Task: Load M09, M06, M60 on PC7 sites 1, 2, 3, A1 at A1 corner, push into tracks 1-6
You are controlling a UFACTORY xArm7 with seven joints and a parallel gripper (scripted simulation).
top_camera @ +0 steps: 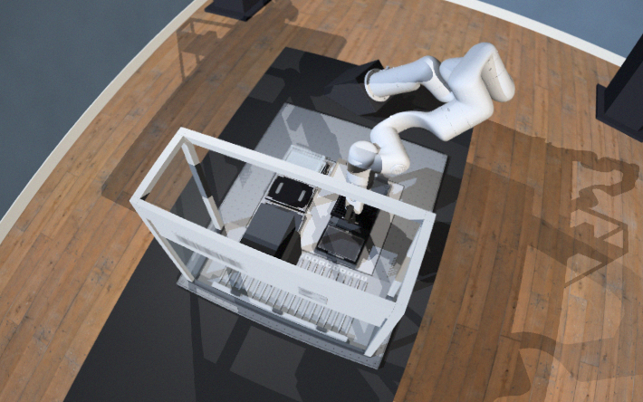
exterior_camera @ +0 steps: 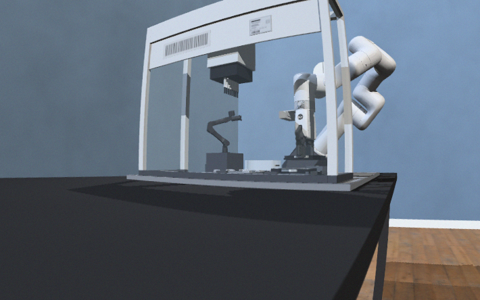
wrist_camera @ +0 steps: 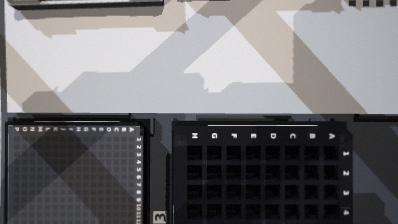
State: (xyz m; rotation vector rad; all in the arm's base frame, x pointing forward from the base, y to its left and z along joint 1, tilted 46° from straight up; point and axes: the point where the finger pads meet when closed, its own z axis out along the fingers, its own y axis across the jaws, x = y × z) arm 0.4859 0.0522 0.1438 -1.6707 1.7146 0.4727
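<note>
Right now the dark plate carrier PC7 is 10 mm behind my hand and 60 mm below it. Also, from my hand: corner post: 370 mm ahead, 230 mm to the left, 180 mm above; white deep-well block M09: 100 mm behind, 230 mm to the right, 40 mm below.
</note>
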